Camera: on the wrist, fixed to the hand. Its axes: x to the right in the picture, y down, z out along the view.
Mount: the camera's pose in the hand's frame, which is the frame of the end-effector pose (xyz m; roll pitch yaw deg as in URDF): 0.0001 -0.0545 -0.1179 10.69 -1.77 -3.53
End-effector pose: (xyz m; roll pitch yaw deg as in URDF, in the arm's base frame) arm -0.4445 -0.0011 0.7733 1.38 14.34 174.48
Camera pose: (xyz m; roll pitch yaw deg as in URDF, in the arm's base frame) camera -0.4102 0.0475 0.6578 11.16 12.63 170.82
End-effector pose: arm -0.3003 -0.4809 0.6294 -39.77 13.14 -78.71
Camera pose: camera -0.4178 -0.4915 0.5751 -29.45 9.52 -80.31
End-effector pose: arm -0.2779 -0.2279 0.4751 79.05 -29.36 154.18
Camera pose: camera -0.3574 -0.3065 0.4090 90.94 -26.21 151.50
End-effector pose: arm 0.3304 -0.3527 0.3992 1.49 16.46 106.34
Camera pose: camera 0.3892 -0.3706 0.2848 11.13 14.75 102.64
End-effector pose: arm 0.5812 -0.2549 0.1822 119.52 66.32 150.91
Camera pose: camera 0.5097 -0.3633 0.1864 130.70 70.26 151.49
